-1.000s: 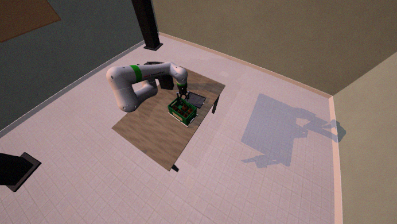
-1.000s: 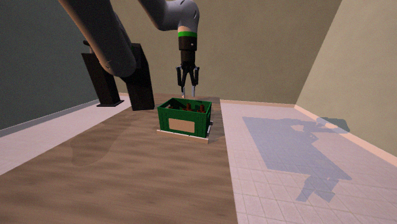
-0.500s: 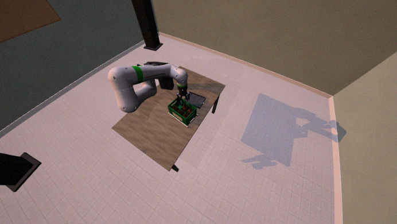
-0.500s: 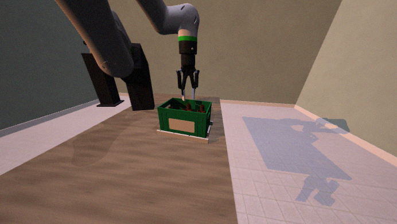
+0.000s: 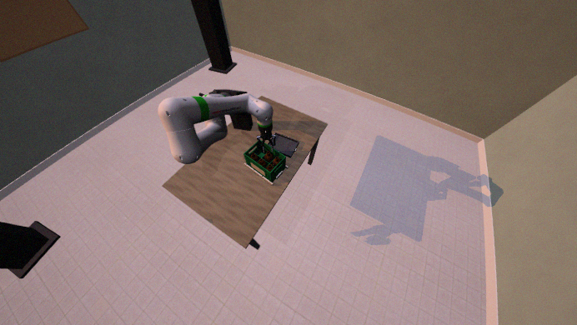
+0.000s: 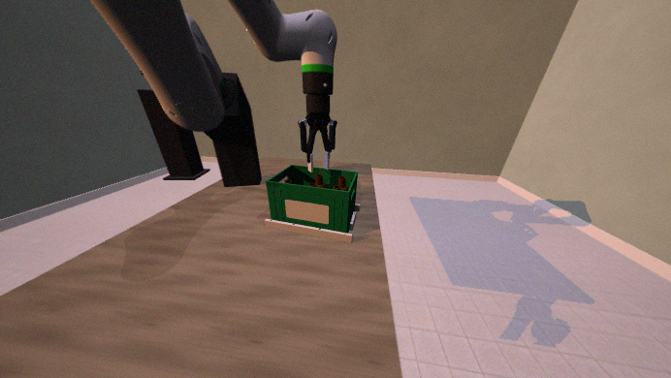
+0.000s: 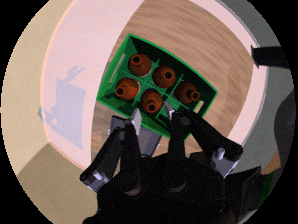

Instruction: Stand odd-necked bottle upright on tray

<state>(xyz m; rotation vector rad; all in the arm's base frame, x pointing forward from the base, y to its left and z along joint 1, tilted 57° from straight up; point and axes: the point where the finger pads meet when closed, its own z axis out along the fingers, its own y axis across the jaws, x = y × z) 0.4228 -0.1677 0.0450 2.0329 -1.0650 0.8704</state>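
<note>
The green crate lies 10 mm behind my hand, 40 mm to the right of it and 130 mm below it. From my hand the other things lie so: brown bottle 20 mm behind, 80 mm to the right, 130 mm below; then dark tray 40 mm ahead, 230 mm to the left, 200 mm below.
</note>
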